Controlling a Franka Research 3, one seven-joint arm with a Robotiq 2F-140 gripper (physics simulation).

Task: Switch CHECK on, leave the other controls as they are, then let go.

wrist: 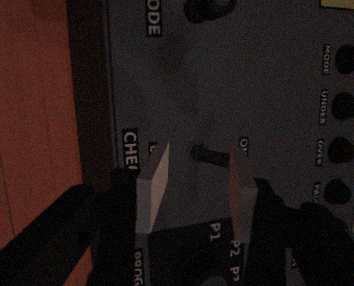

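The CHECK switch is a small dark toggle lever (215,156) on the grey panel (200,95). Its base is near the middle of the wrist view, and the lever leans right, toward the ON label (243,145), which is partly covered. The CHECK label (130,150) and the OFF label are partly hidden by the left finger. My gripper (198,164) is partly open, with one fingertip on each side of the switch base. The right fingertip overlaps the lever's tip in view; whether they touch, I cannot tell.
A dark MODE control (200,10) stands at the top. Several round dark parts (343,106) labelled MODE, UNDER, OVER and PASS line the right side. A dial area marked P1 (215,232) lies below. The reddish table (37,125) shows at the left.
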